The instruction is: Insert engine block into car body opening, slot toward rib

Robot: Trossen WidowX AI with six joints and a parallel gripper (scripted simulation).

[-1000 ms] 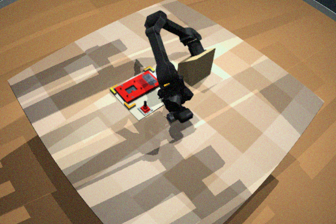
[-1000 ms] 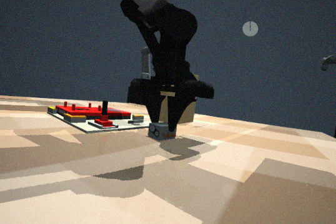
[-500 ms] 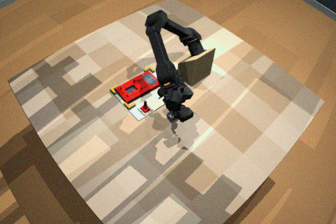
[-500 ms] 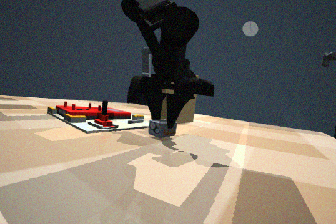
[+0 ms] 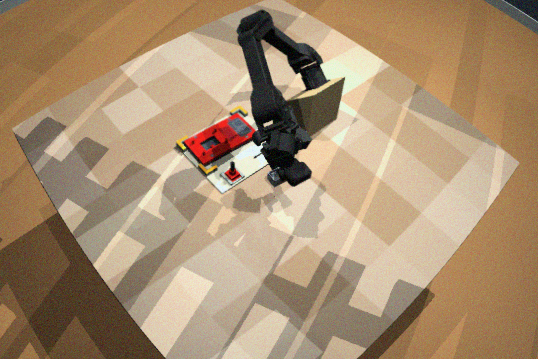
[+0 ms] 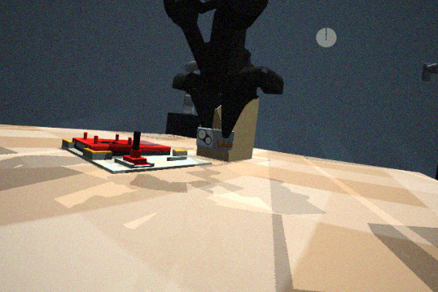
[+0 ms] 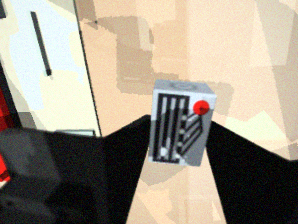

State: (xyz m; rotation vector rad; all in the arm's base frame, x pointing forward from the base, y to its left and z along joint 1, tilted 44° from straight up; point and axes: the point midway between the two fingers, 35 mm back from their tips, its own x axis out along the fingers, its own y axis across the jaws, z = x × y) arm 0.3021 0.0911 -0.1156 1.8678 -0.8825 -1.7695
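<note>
Now: the pale baseplate 210 mm to the right of my gripper tip and 60 mm below it. Round my gripper tip: engine block (10 mm below).
</note>
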